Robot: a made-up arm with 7 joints.
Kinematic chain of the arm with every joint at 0, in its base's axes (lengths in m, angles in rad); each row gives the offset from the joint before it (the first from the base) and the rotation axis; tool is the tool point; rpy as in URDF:
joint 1: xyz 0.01 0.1 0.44 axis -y
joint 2: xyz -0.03 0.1 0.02 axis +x
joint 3: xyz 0 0.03 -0.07 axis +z
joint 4: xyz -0.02 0 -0.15 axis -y
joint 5: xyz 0 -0.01 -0.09 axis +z
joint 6: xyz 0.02 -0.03 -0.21 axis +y
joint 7: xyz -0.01 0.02 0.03 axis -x
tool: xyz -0.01 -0.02 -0.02 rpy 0 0 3.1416
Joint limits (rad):
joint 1: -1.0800..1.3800
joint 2: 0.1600..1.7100
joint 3: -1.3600..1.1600
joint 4: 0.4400..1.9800
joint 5: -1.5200..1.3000
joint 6: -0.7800..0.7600
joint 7: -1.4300..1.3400
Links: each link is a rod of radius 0.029 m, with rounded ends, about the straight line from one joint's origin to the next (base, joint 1, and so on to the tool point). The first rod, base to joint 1, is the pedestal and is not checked.
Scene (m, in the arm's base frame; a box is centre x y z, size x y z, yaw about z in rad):
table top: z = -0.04
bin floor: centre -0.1 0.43 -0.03 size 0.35 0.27 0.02 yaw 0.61
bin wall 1: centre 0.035 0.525 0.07 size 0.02 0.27 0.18 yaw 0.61
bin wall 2: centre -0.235 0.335 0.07 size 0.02 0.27 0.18 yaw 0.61
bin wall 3: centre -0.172 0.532 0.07 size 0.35 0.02 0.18 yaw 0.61
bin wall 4: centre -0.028 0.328 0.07 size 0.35 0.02 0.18 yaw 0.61
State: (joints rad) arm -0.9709 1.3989 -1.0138 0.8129 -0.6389 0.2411 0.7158
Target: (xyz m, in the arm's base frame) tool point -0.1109 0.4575 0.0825
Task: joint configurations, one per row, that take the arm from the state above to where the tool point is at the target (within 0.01 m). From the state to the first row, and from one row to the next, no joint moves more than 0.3 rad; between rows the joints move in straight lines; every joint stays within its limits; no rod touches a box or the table.
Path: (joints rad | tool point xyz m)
1: -0.8265 1.4029 -1.0697 1.0786 -0.6025 0.2332 0.7021 | -0.1259 0.5266 0.2732
2: -0.6822 1.4069 -1.1257 1.3442 -0.5660 0.2253 0.6883 | -0.1109 0.4575 0.2412
3: -0.5678 1.1865 -1.0559 1.0835 -0.6039 0.1670 0.6211 | -0.1096 0.4706 0.1853
4: -0.4535 0.9660 -0.9861 0.8227 -0.6417 0.1088 0.5539 | -0.1092 0.4714 0.1324
5: -0.3391 0.7456 -0.9164 0.5620 -0.6796 0.0506 0.4867 | -0.1109 0.4575 0.0825

